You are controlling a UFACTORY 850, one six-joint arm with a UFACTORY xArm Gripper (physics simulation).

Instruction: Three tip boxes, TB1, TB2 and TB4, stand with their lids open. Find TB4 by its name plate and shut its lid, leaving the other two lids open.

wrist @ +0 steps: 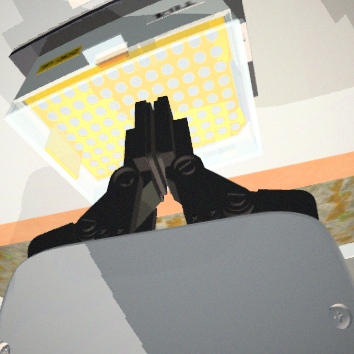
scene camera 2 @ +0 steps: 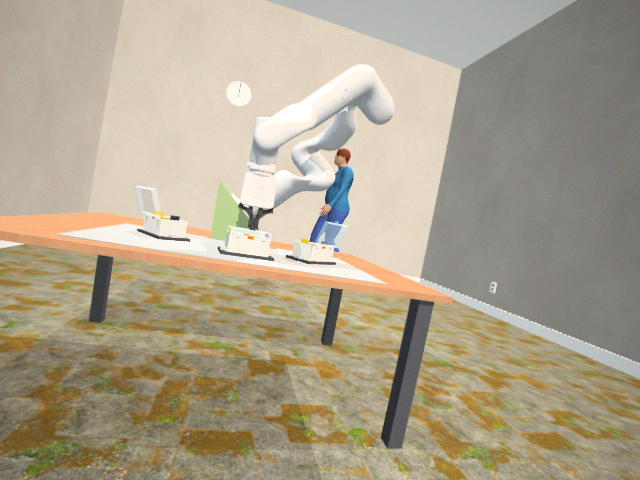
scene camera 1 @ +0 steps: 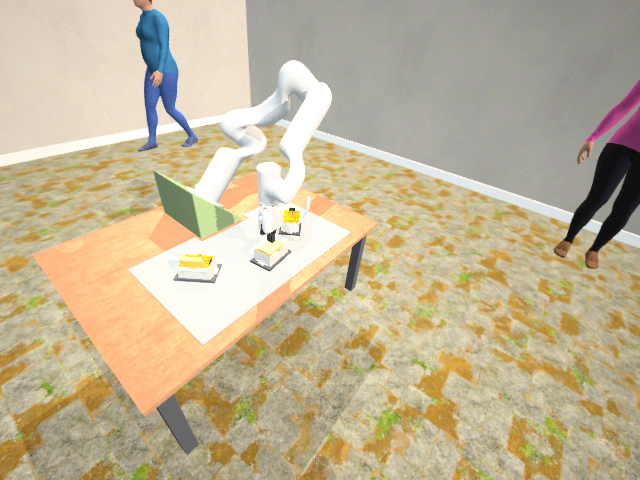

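The middle tip box [scene camera 1: 269, 254] [scene camera 2: 248, 244] [wrist: 55, 52] has its clear lid down over yellow-racked tips. Its name plate [wrist: 172, 11] shows partly in the wrist view, too dark and slanted to read. My gripper [scene camera 1: 270, 239] [scene camera 2: 253, 228] [wrist: 158, 120] is shut and empty, its tips at or just above that lid; contact is unclear. Another box [scene camera 1: 196, 270] [scene camera 2: 313, 252] has its lid [scene camera 2: 336, 233] standing open. The third box [scene camera 1: 291, 227] [scene camera 2: 164, 227] has its lid [scene camera 1: 308, 205] [scene camera 2: 147, 200] upright and open. Their name plates cannot be read.
The boxes stand on dark bases on a pale mat [scene camera 1: 201, 320] [scene camera 2: 361, 273] on a wooden table [scene camera 1: 87, 289]. A green upright panel [scene camera 1: 178, 204] [scene camera 2: 222, 211] stands behind the mat, near the arm's base. Two people stand on the floor away from the table.
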